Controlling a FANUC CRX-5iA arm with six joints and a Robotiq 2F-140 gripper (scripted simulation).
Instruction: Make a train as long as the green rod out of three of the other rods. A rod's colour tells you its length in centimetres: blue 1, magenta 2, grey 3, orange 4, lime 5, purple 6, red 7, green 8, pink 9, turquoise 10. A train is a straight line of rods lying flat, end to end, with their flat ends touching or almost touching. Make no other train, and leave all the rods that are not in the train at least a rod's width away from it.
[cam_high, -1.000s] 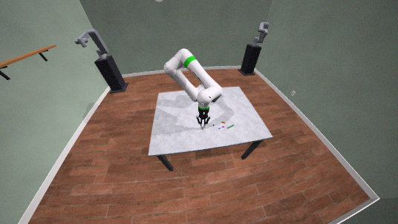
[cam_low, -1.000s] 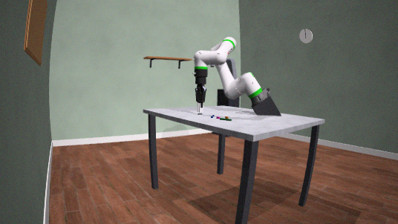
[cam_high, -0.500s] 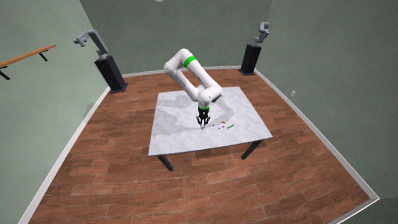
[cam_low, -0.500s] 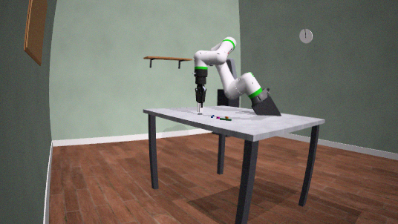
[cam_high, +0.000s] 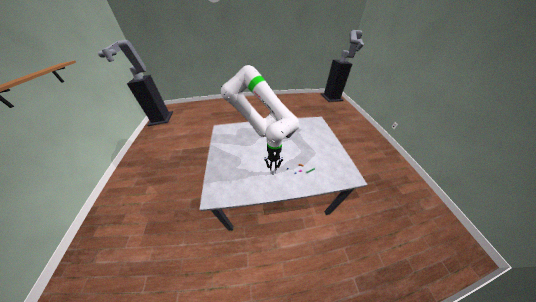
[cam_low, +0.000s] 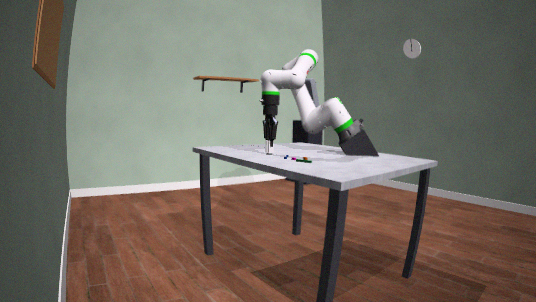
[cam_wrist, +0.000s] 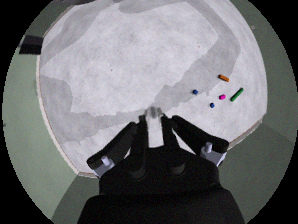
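Now: hand 40 mm above the grey rod. The rest, counted from my hand: orange rod: 240 mm to the left, 40 mm below, 20 mm behind; green rod: 300 mm to the left, 40 mm below, 40 mm ahead; magenta rod: 210 mm to the left, 40 mm below, 30 mm ahead.
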